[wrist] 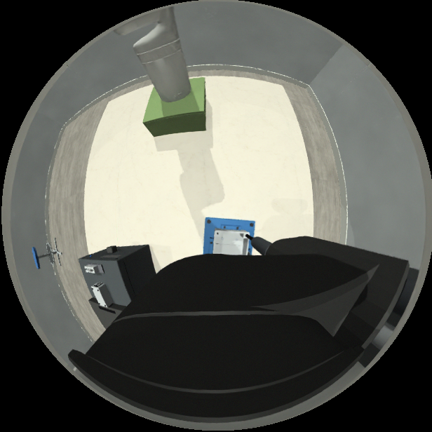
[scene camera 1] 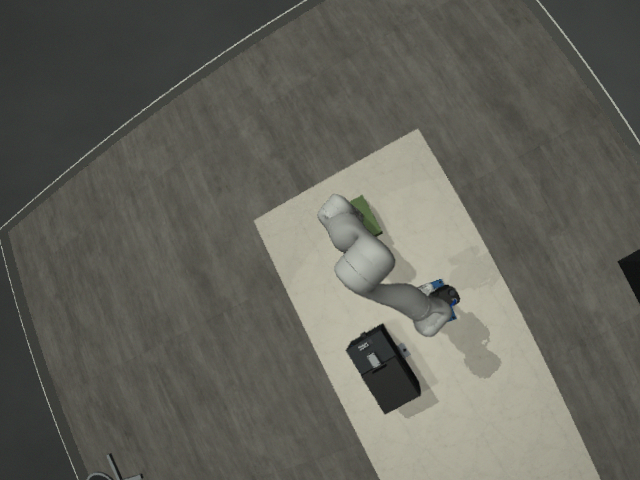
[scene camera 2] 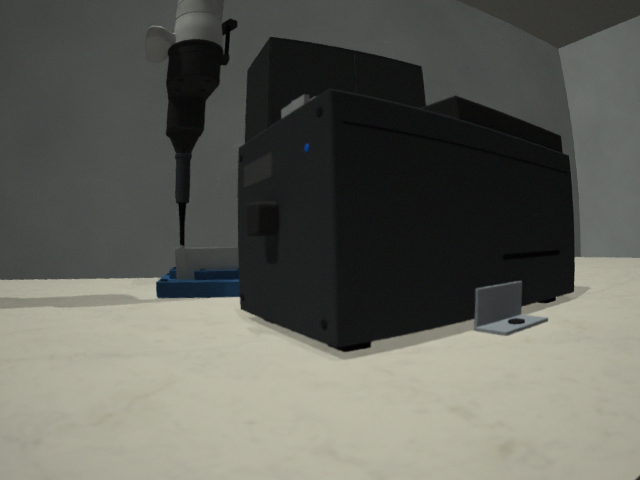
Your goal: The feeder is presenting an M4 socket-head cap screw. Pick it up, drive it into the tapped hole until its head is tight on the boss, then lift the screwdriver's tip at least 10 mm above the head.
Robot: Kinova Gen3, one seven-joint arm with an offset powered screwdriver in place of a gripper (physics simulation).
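My screwdriver points straight down, its thin dark bit at a top corner of the pale grey housing. In scene camera 2 the bit's end meets the housing's top edge. The housing sits on a blue fixture plate. The screw, the tapped hole and its boss are too small or hidden to make out, so I cannot tell whether a screw is on the bit or in the hole. The black feeder stands apart from the fixture, with no screw discernible at it.
A small grey angle bracket is at the feeder's side. A green block is by the arm's base. The arm spans from there to the fixture. The pale table bears them.
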